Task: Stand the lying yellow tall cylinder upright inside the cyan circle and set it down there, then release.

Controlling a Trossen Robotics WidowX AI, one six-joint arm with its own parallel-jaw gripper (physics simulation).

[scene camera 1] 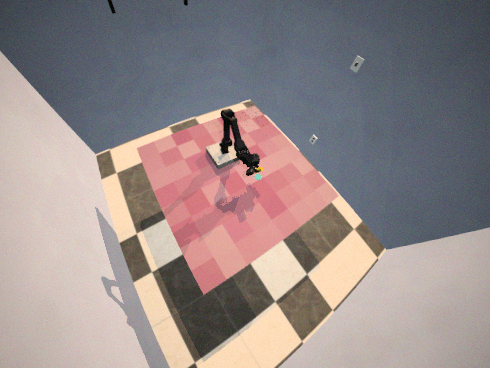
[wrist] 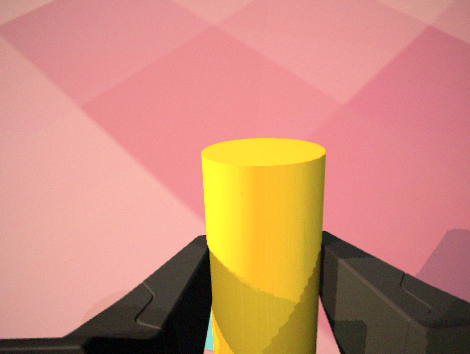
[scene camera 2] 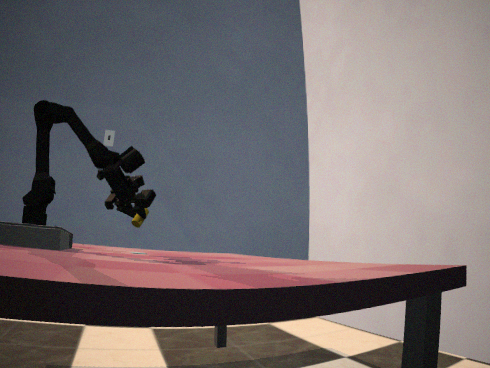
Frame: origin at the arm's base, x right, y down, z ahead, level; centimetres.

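Where they show: gripper, fingertip midpoint: [scene camera 1: 259, 170] [wrist: 261, 246] [scene camera 2: 141, 218]; arm's base at its link origin: [scene camera 1: 224, 150] [scene camera 2: 32, 228].
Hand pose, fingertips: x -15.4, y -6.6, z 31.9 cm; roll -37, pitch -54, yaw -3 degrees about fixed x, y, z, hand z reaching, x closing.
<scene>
Each offset is from my fingertips to the centre of the thing. "*": to the spot under its first point. Level surfaces: height alone.
The yellow tall cylinder @[dx +0.4, dy -0.4, dz -0.3 cm] [scene camera 1: 259, 169] [scene camera 2: 138, 220] [wrist: 265, 200] is held in the air above the table. It is tilted in the scene camera 2 view, its lower end toward the arm's base. My gripper [scene camera 1: 256, 171] [scene camera 2: 142, 214] [wrist: 261, 246] is shut on it, with one finger on each side. The cyan circle @[* dx -1.9, dy +11.5, dz +0.2 cm] [scene camera 1: 258, 177] [scene camera 2: 139, 253] lies flat on the table below the cylinder, with a gap between them. A small part of the circle @[* dx -0.5, dy +11.5, dz -2.4 cm] [wrist: 209, 336] shows in the wrist view between the left finger and the cylinder, which hide the rest.
The arm's pale base block [scene camera 1: 218, 158] [scene camera 2: 59, 238] stands on the pink patchwork table top @[dy +11.6 cm] [scene camera 1: 240, 227] [scene camera 2: 320, 272]. The table's dark edge [scene camera 2: 200, 305] shows at the front in the scene camera 2 view. The arm's shadow falls on the table beside the circle.
</scene>
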